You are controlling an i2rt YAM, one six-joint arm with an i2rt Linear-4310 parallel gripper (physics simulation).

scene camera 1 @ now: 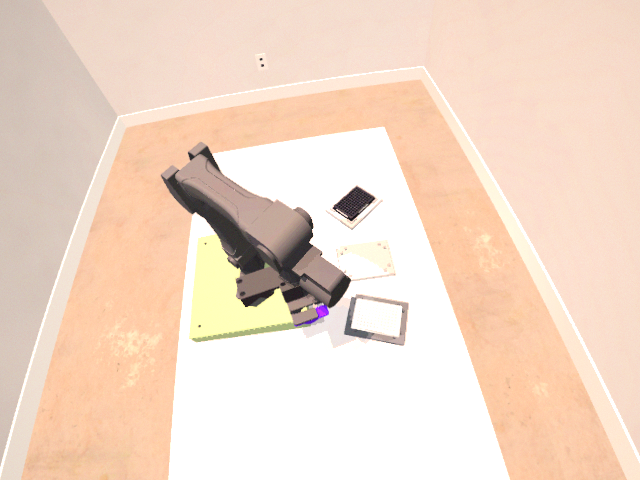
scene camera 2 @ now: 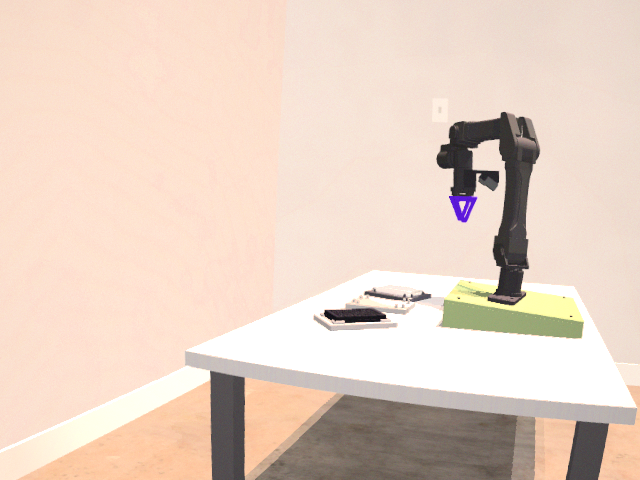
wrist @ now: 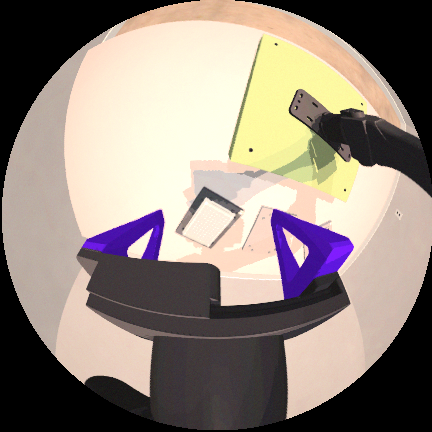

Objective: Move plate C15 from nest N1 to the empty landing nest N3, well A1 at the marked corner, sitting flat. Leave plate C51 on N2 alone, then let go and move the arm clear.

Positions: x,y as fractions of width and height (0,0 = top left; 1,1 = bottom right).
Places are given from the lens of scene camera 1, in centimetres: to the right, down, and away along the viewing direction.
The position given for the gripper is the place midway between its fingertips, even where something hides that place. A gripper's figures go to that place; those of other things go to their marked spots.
gripper (scene camera 1: 0.47,0.63): -3, 13, 68
black perforated plate (scene camera 1: 0.56,0.42): 13, -14, 109
